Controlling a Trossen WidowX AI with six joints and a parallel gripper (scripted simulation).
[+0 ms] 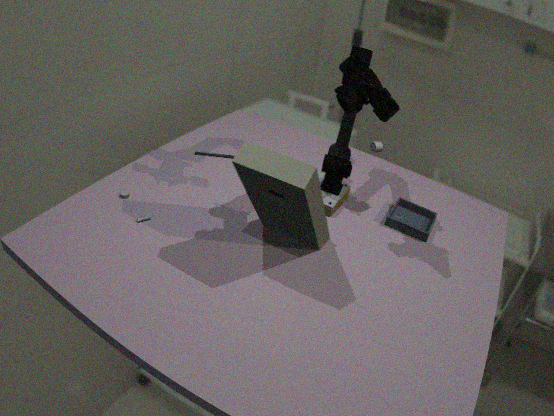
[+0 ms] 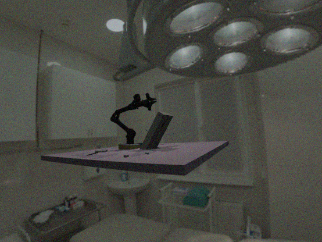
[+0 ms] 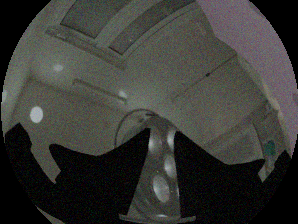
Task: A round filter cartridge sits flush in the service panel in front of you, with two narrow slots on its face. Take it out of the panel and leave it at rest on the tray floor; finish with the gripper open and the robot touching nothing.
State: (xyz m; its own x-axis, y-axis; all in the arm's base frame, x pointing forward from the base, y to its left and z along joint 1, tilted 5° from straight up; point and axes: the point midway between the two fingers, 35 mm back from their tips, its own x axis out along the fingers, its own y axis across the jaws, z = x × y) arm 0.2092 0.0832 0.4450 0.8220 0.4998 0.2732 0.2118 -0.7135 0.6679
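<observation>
My gripper tip is 9 cm short of the round filter cartridge, 18 cm to the left of it and 25 cm above it. Also, from my gripper tip: dark tray 28 cm behind, 17 cm to the left, 47 cm below; then service panel 5 cm ahead, 17 cm to the right, 33 cm below.
</observation>
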